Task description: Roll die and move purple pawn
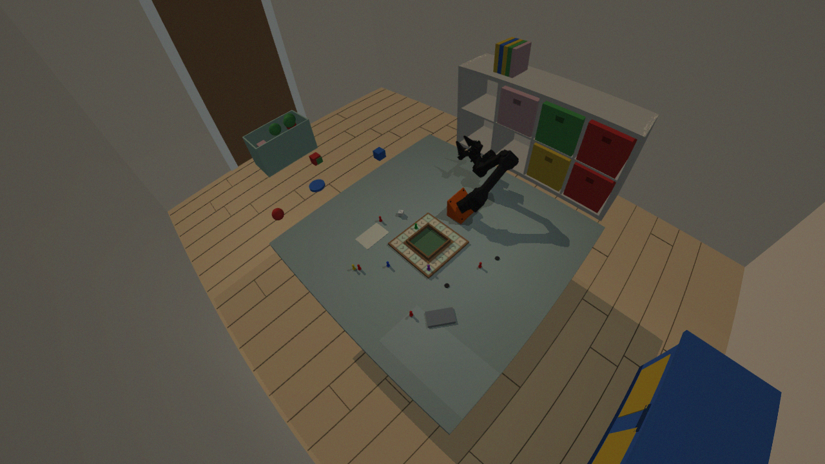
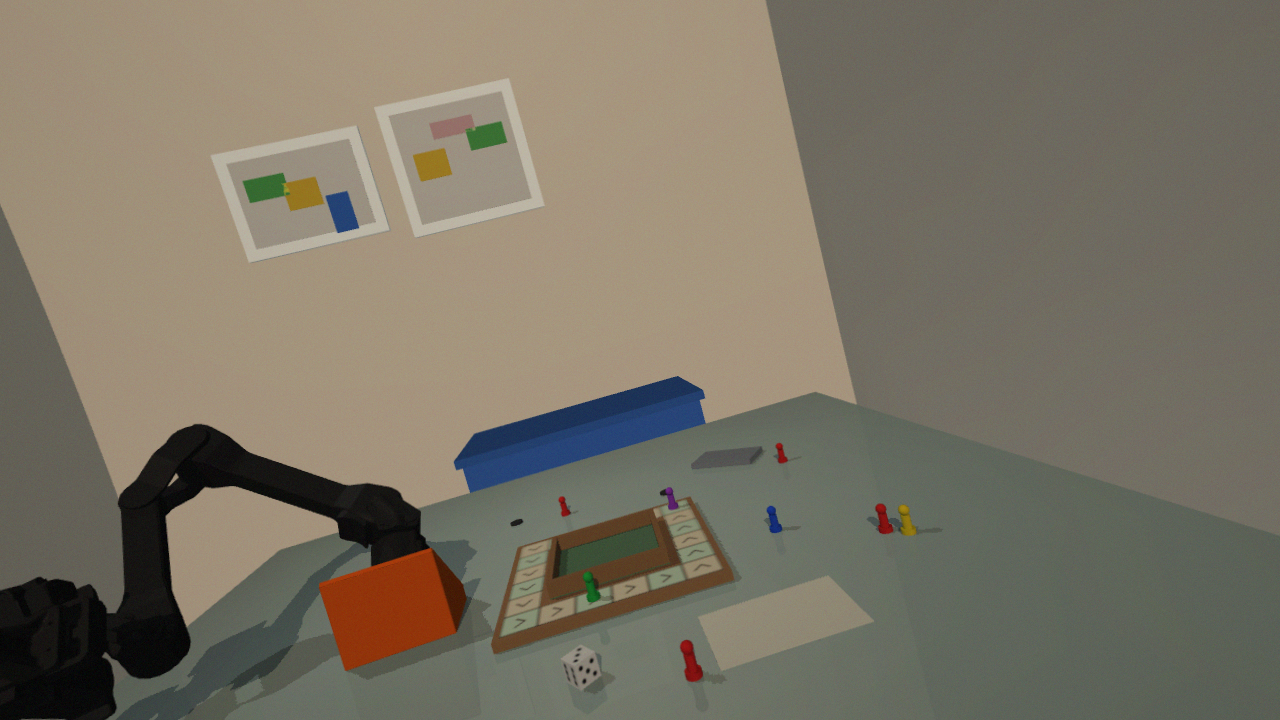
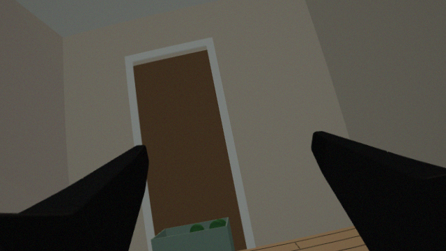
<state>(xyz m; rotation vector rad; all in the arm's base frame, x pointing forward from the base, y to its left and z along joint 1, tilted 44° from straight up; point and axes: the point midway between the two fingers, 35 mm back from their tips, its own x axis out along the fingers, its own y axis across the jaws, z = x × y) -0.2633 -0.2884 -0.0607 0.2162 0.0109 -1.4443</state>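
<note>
My gripper tip is now 51 cm short of the die, 5 cm to the right of it and 20 cm above it. From my gripper tip the other things lie so: green tray 54 cm ahead, 30 cm to the left, 21 cm below; green pawn 52 cm ahead, 18 cm to the left, 19 cm below; pale card 71 cm ahead, 5 cm to the left, 22 cm below.
</note>
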